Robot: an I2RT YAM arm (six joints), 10 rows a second.
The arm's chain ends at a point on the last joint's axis. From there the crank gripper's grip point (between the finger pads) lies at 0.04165 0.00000 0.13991 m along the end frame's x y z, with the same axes.
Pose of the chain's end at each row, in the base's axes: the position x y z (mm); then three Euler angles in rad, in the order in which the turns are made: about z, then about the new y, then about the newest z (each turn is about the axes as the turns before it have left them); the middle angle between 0 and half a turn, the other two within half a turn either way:
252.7 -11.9 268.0 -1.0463 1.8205 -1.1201
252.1 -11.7 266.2 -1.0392 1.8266 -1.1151
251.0 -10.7 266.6 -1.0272 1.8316 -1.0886
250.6 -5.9 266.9 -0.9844 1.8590 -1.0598
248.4 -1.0 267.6 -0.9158 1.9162 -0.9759
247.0 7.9 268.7 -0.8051 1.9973 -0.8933
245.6 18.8 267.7 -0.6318 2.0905 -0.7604
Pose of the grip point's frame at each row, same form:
285.9 -144.1 215.8 -1.0463 1.8205 -1.1201
286.1 -143.3 213.1 -1.0392 1.8266 -1.1151
286.8 -141.2 211.9 -1.0272 1.8316 -1.0886
291.4 -132.9 207.6 -0.9844 1.8590 -1.0598
296.4 -120.1 198.3 -0.9158 1.9162 -0.9759
304.4 -98.6 187.1 -0.8051 1.9973 -0.8933
314.5 -67.2 172.0 -0.6318 2.0905 -0.7604

